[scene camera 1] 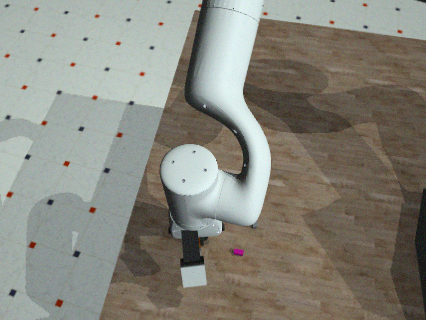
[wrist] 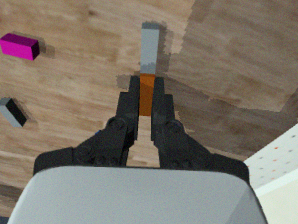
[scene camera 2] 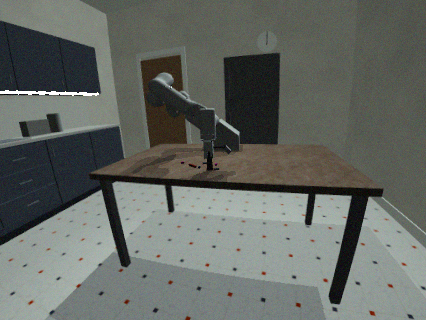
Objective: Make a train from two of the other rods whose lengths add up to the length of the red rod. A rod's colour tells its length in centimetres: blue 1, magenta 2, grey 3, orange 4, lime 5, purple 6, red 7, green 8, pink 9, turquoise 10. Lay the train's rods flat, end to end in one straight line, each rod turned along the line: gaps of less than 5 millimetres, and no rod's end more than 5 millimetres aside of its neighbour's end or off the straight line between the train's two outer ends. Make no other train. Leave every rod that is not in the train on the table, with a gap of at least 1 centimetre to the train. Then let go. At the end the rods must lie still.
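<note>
Scene camera 1 shows the gripper (scene camera 1: 198, 239). The gripper also appears in the wrist view (wrist: 146, 91), as does a grey rod (wrist: 150, 31).
</note>
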